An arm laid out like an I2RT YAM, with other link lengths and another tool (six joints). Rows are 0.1 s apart.
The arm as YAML. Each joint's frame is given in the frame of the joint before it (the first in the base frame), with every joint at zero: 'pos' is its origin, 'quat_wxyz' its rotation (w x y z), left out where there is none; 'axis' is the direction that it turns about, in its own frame. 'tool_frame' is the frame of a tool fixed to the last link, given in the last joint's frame.
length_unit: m
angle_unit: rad
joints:
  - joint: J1
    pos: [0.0, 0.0, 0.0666]
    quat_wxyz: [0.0, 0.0, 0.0, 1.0]
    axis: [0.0, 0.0, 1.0]
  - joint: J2
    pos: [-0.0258, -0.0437, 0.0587]
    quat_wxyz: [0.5, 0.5, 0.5, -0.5]
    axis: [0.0, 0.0, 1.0]
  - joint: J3
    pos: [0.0, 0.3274, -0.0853]
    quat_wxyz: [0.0, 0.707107, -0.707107, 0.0]
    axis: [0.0, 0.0, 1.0]
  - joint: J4
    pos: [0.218, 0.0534, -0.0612]
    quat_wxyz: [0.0, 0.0, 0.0, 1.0]
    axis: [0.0, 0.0, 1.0]
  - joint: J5
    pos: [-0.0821, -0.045, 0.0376]
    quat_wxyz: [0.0, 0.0, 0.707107, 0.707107]
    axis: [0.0, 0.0, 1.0]
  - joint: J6
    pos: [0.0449, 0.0, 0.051]
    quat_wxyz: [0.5, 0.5, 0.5, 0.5]
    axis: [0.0, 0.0, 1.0]
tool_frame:
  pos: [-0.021, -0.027, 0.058]
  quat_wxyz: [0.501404, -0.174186, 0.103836, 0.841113]
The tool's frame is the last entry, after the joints.
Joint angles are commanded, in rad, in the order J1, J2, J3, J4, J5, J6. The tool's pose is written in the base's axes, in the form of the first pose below.
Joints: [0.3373, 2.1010, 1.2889, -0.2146, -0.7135, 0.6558]
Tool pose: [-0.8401 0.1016 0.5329 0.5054 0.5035 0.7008 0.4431 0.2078 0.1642]
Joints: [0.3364, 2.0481, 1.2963, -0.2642, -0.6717, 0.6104]
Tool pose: [-0.8689 0.1147 0.4816 0.4628 0.5335 0.7080 0.4384 0.2035 0.1837]
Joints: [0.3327, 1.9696, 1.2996, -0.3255, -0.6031, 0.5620]
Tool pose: [-0.9002 0.1473 0.4098 0.4157 0.5714 0.7076 0.4303 0.1944 0.2104]
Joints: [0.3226, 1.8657, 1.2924, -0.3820, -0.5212, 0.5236]
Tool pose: [-0.9263 0.1966 0.3214 0.3726 0.6037 0.7048 0.4182 0.1791 0.2433]
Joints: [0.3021, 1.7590, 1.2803, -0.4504, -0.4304, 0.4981]
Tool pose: [-0.9312 0.2684 0.2465 0.3634 0.6325 0.6840 0.4027 0.1569 0.2717]
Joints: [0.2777, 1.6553, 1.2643, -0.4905, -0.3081, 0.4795]
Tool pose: [-0.9199 0.3653 0.1424 0.3637 0.6596 0.6578 0.3891 0.1308 0.2978]
